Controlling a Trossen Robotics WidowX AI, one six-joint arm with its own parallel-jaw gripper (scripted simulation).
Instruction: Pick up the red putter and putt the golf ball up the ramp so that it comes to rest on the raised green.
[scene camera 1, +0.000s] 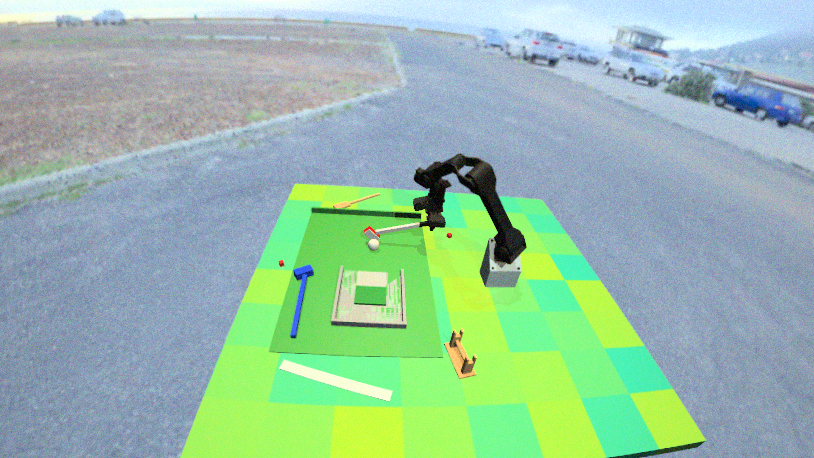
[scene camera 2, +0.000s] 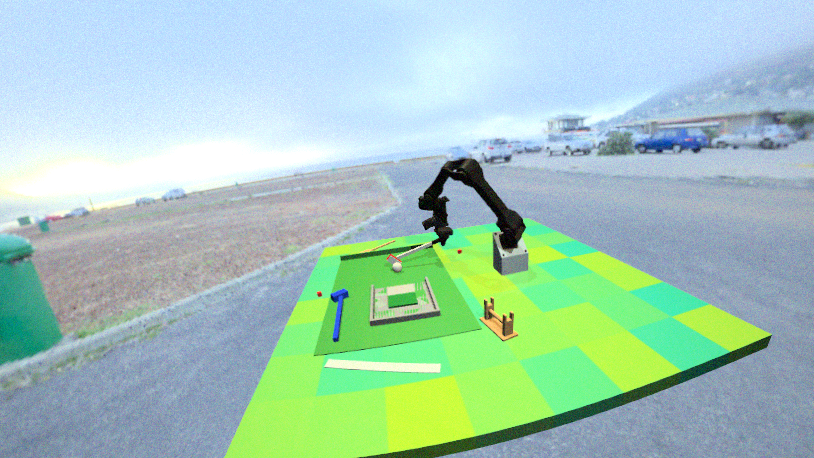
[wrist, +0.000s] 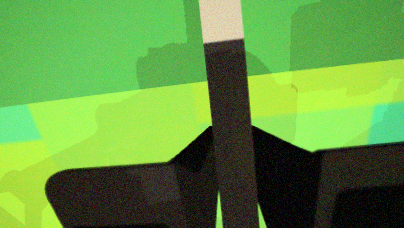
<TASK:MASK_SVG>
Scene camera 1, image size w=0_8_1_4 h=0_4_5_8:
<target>gripper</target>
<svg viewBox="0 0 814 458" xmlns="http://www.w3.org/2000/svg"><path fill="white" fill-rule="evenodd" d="M413 199L415 211L425 209L428 215L426 219L430 231L433 231L436 227L445 227L445 217L441 214L443 212L445 196L438 198L428 193L426 196Z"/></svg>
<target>white bar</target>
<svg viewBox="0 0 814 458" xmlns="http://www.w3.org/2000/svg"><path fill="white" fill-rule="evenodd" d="M279 367L280 370L307 377L326 385L357 392L390 402L393 390L374 387L283 360Z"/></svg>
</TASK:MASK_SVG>
